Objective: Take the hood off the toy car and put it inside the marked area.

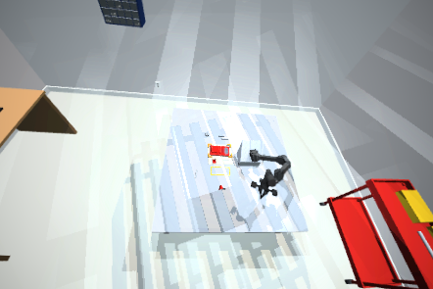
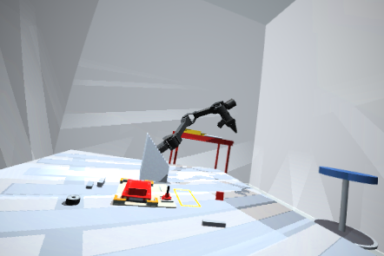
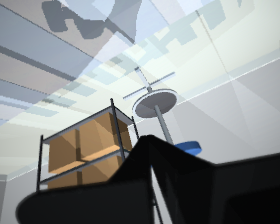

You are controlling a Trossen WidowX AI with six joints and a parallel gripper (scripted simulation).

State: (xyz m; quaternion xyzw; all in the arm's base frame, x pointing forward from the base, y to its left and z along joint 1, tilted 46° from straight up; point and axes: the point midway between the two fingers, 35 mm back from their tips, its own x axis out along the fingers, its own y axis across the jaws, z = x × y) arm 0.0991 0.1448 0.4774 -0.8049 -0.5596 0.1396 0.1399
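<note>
Now: the red hood 200 mm ahead of my gripper tip, 590 mm to the right of it and 310 mm below it. Also, from my gripper tip: black wheel 270 mm ahead, 800 mm to the right, 340 mm below.
</note>
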